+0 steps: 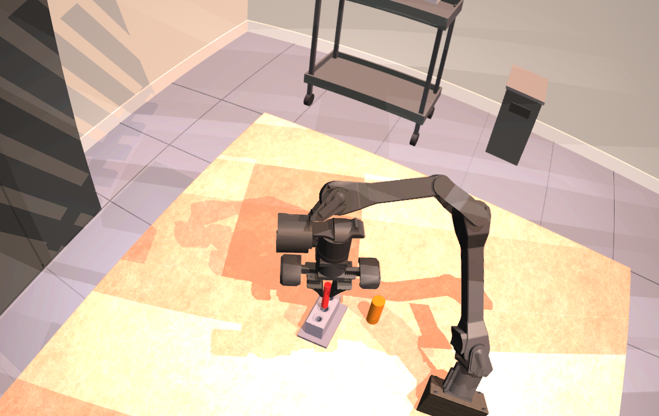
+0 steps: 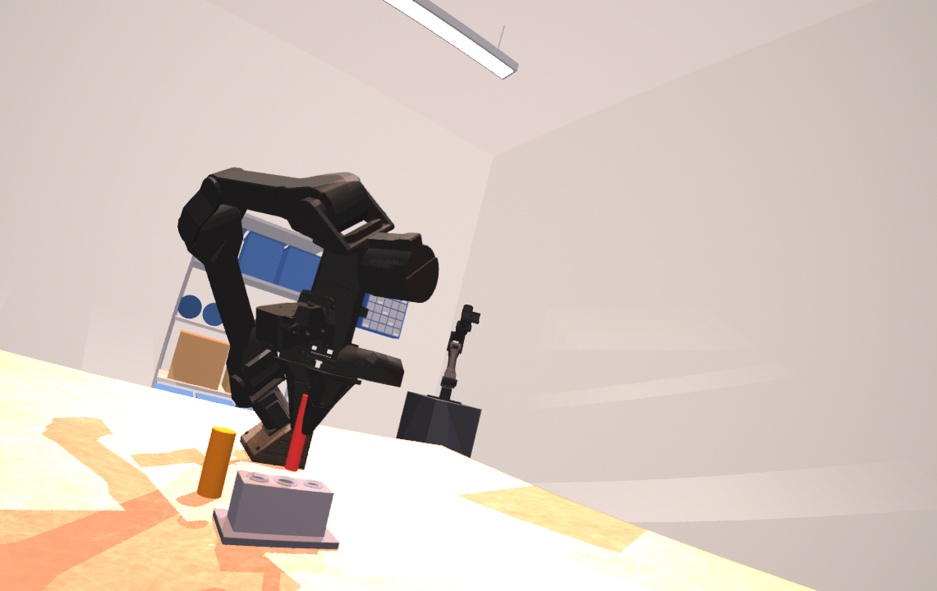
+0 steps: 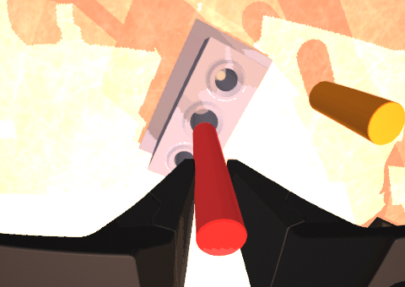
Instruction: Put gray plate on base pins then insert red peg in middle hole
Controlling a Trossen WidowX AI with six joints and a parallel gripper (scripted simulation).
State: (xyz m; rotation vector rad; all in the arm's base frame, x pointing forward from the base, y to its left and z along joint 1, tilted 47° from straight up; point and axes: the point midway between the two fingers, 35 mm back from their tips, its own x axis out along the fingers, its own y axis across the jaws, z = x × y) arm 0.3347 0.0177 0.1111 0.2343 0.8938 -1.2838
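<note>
My gripper tip is now 70 mm above the gray plate. Round my gripper tip: base 100 mm below; red peg right at my gripper tip; orange cylinder 100 mm behind, 60 mm to the right, 70 mm below.
</note>
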